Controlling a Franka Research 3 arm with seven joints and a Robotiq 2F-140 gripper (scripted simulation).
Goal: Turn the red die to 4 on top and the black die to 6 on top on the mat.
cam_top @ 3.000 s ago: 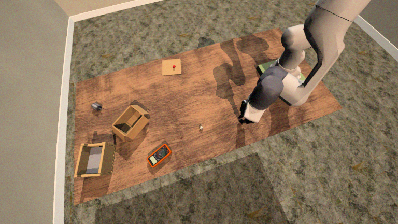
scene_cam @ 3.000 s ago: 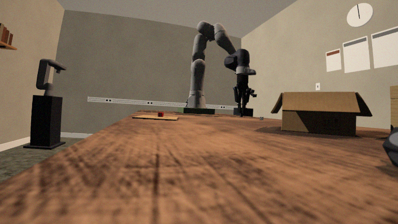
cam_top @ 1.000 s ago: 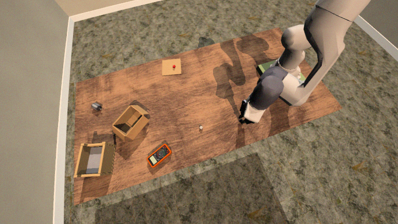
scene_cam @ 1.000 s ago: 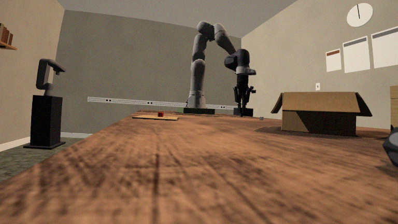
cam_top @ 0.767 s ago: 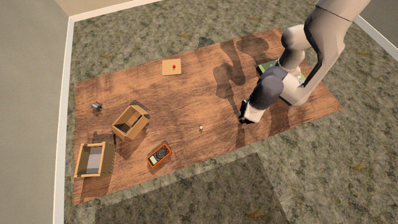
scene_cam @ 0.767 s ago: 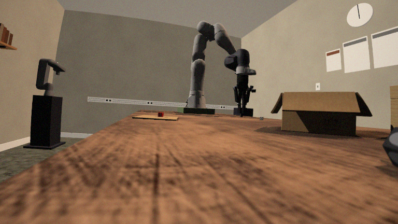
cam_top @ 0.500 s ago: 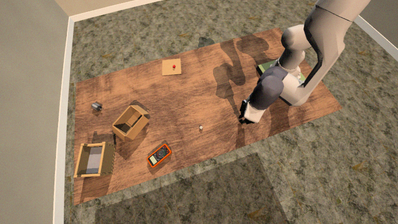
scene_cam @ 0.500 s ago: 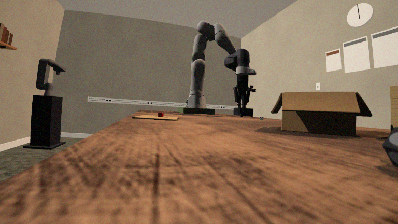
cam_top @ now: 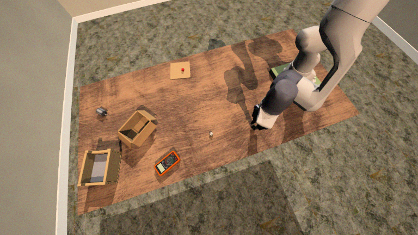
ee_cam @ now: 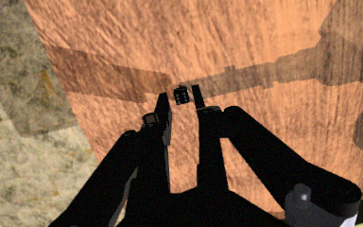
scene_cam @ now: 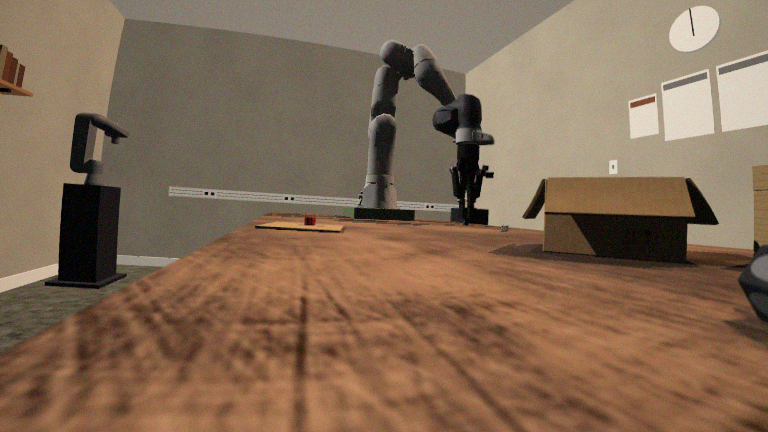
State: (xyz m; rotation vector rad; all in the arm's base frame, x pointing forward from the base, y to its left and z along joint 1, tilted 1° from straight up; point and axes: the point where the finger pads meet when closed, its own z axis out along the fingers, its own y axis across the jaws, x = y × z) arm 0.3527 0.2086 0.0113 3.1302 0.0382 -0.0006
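The black die is 50 mm below my hand. Also, from my hand: red die: 300 mm ahead, 530 mm to the right, 40 mm below; white die: 250 mm ahead, 30 mm to the right, 50 mm below; orange multimeter: 520 mm ahead, 50 mm to the left, 40 mm below.
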